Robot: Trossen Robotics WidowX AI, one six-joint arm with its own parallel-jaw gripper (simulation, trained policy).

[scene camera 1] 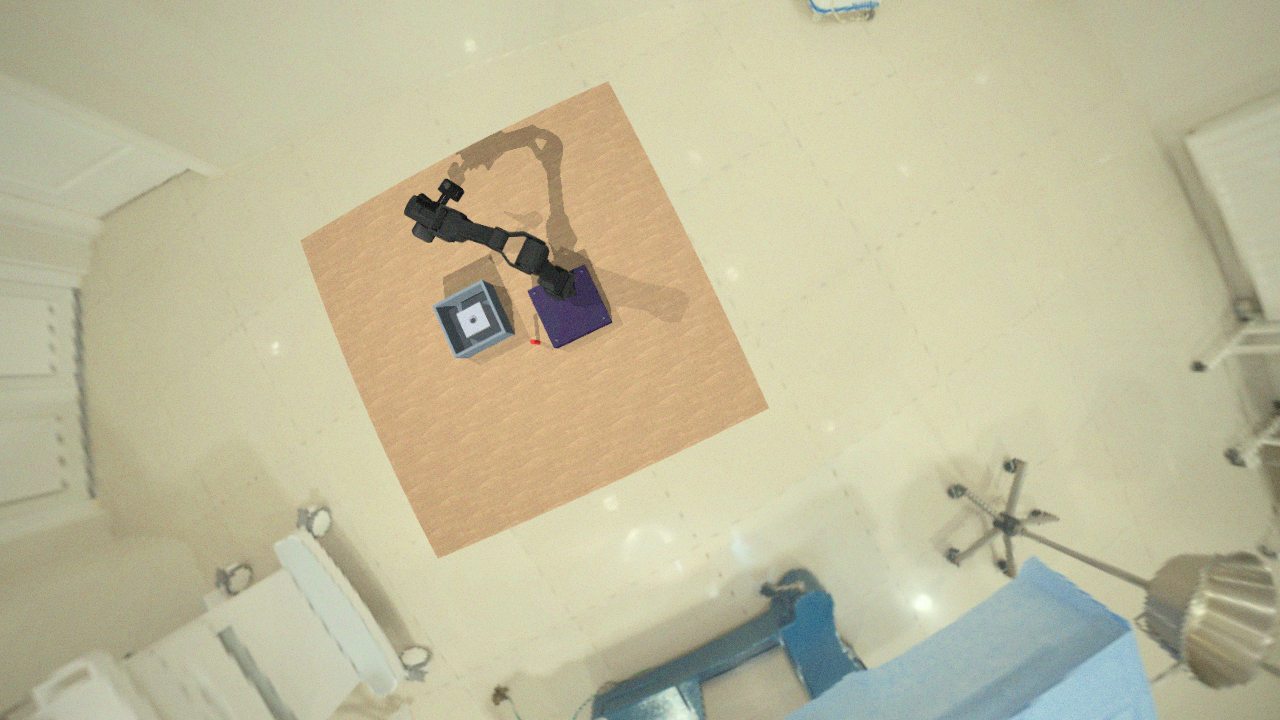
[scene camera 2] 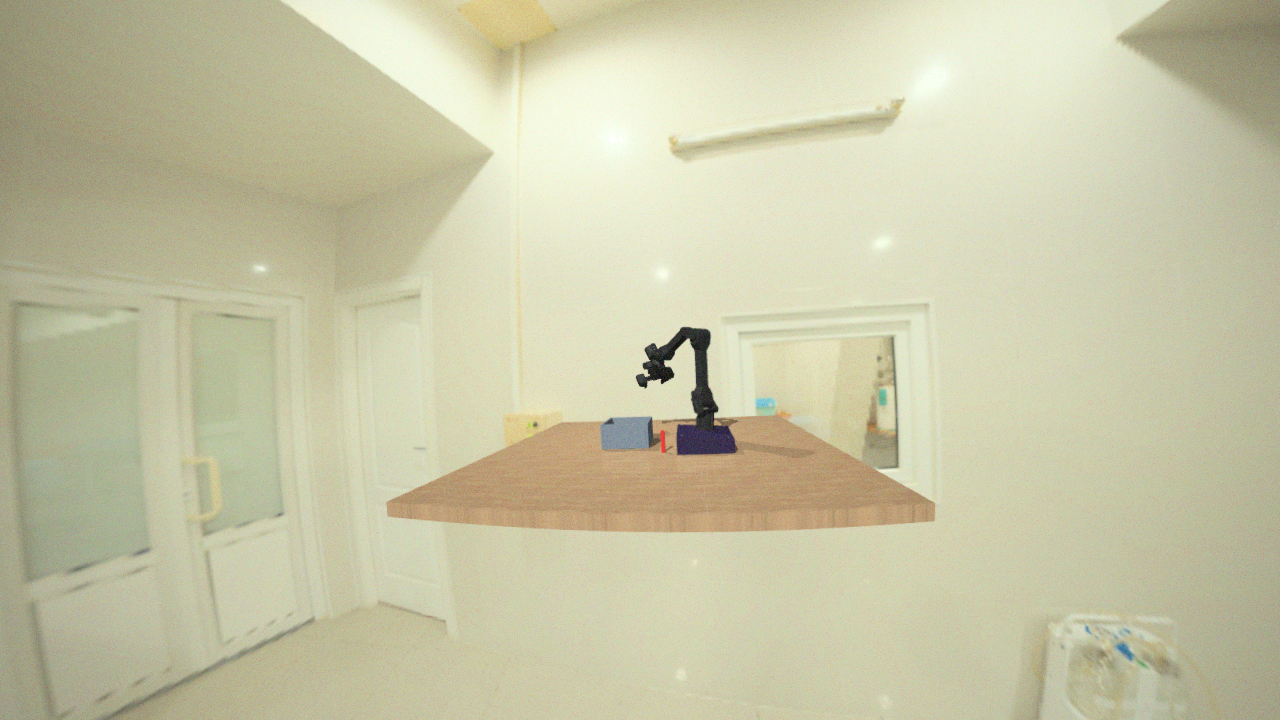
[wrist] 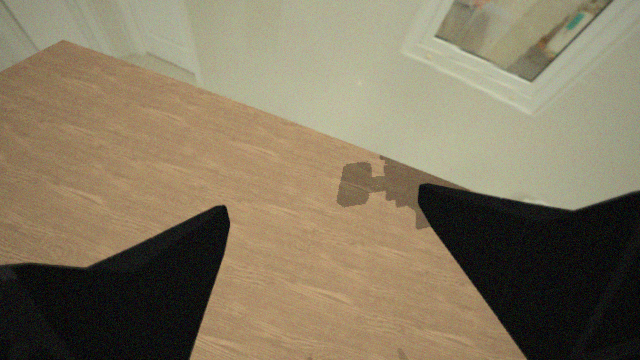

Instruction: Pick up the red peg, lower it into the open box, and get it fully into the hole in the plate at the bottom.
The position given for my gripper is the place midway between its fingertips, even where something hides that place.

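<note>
My gripper (scene camera 1: 432,202) (wrist: 325,204) visible. Grey-blue box (scene camera 1: 482,291) (scene camera 2: 626,432) visible. Grey-blue box out of frame in the wrist view. Light grey plate (scene camera 1: 476,320) visible. Light grey plate hidden in scene camera 2, which does not show it by the grey-blue box.
</note>
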